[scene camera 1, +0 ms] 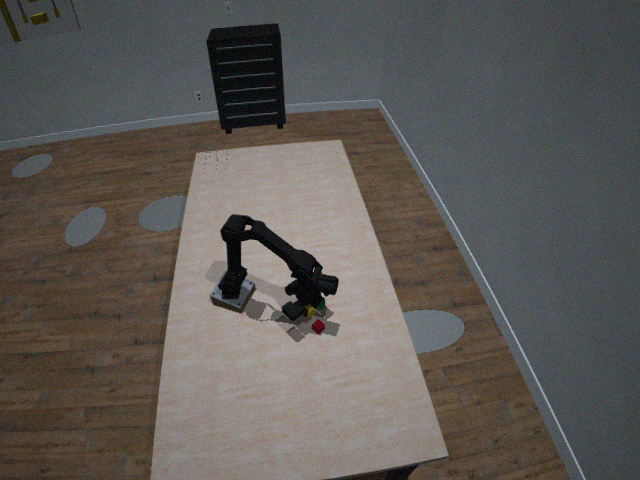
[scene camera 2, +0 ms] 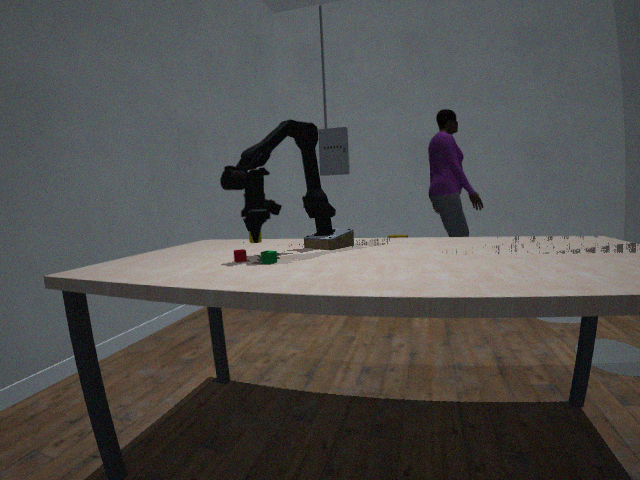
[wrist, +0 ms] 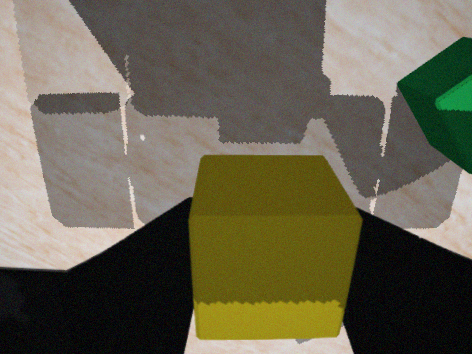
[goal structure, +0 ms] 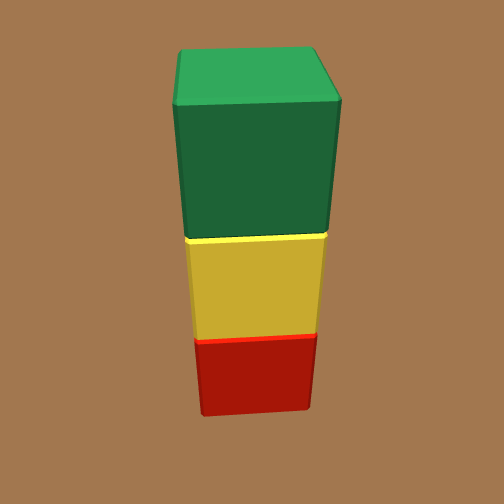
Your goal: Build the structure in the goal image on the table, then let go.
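Where they show: gripper, between the fingertips: [scene camera 1: 308, 313] [scene camera 2: 255, 242] [wrist: 261, 212]; arm's base, origin of its link: [scene camera 1: 230, 291] [scene camera 2: 325, 233].
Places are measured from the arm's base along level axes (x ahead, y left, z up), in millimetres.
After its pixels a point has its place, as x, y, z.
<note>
My gripper [scene camera 1: 309, 311] {291, -127, 4} [scene camera 2: 255, 238] {291, -127, 4} [wrist: 261, 212] {291, -127, 4} is shut on a yellow cube [scene camera 1: 310, 310] {298, -136, 37} [scene camera 2: 254, 237] [wrist: 272, 260] {286, -121, 37} and holds it above the table. A red cube [scene camera 1: 318, 326] {323, -172, -16} [scene camera 2: 239, 255] {338, -156, -29} lies on the table, below and in front of the gripper in the first scene view; it does not show in the wrist view. A green cube [scene camera 1: 321, 304] {343, -75, -18} [scene camera 2: 268, 257] {358, -50, -30} [wrist: 447, 100] {321, -67, -16} lies on the table, apart from the red one, at the right edge of the wrist view. The arm partly hides the green cube in the first scene view.
The cubes lie on the pale wooden table [scene camera 1: 289, 403] {205, -437, -49} [scene camera 2: 413, 279] {490, 350, -49}. The arm's base [scene camera 1: 232, 295] {11, -28, 13} [scene camera 2: 329, 239] {88, 43, -13} stands near the table's left long edge in the first scene view. A black drawer cabinet [scene camera 1: 248, 77] stands by the wall. A person [scene camera 2: 445, 160] stands beyond the table.
</note>
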